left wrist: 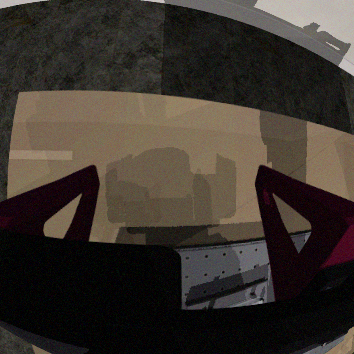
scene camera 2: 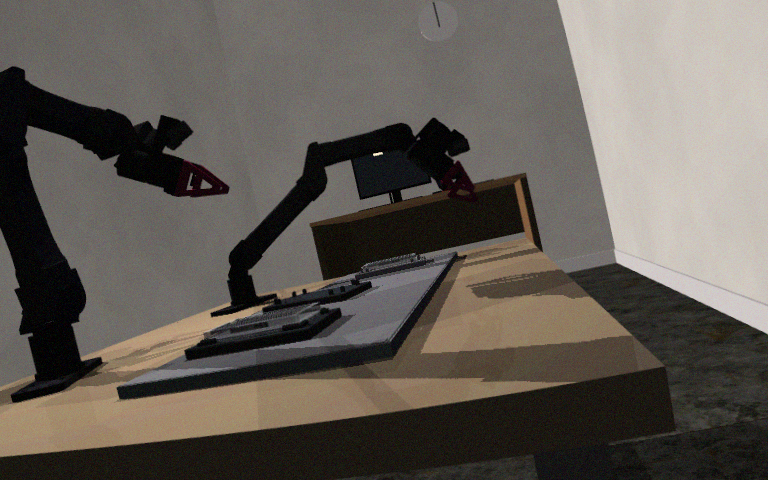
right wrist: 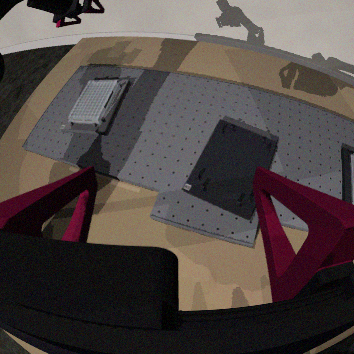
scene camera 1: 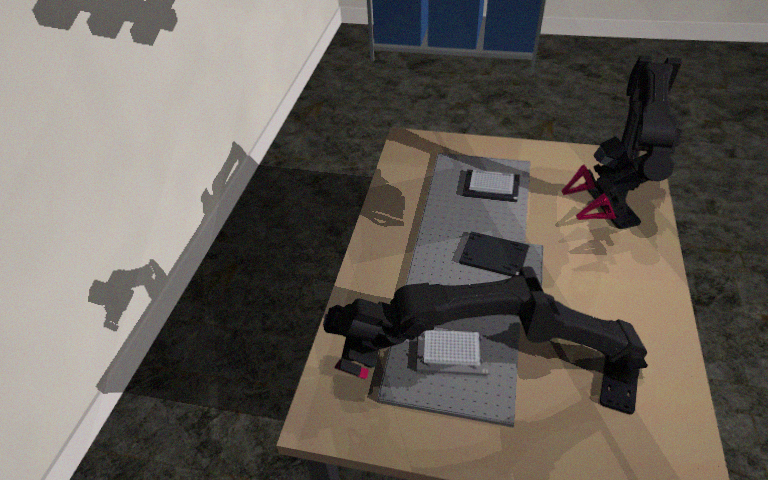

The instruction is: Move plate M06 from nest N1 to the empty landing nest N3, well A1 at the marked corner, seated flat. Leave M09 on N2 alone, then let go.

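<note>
A white well plate (scene camera 1: 451,346) (scene camera 2: 390,262) (right wrist: 95,100) sits on a nest at the near end in scene camera 1. Another white plate (scene camera 1: 491,182) (scene camera 2: 266,323) sits on a dark nest at the far end. The empty dark nest (scene camera 1: 492,253) (scene camera 2: 317,294) (right wrist: 232,170) lies between them, with a small pale label at one corner. Plate names are unreadable. My left gripper (scene camera 1: 352,367) (scene camera 2: 471,196) (left wrist: 176,173) is open and empty, above the table beyond the board's left edge in scene camera 1. My right gripper (scene camera 1: 570,204) (scene camera 2: 227,189) (right wrist: 174,175) is open and empty, high at the board's right side.
The nests stand on a grey perforated board (scene camera 1: 441,226) (scene camera 2: 373,333) (right wrist: 150,140) on a wooden table (scene camera 1: 623,294) (scene camera 2: 481,407). My left arm crosses above the board between the near plate and the empty nest in scene camera 1. A wall runs beyond the table.
</note>
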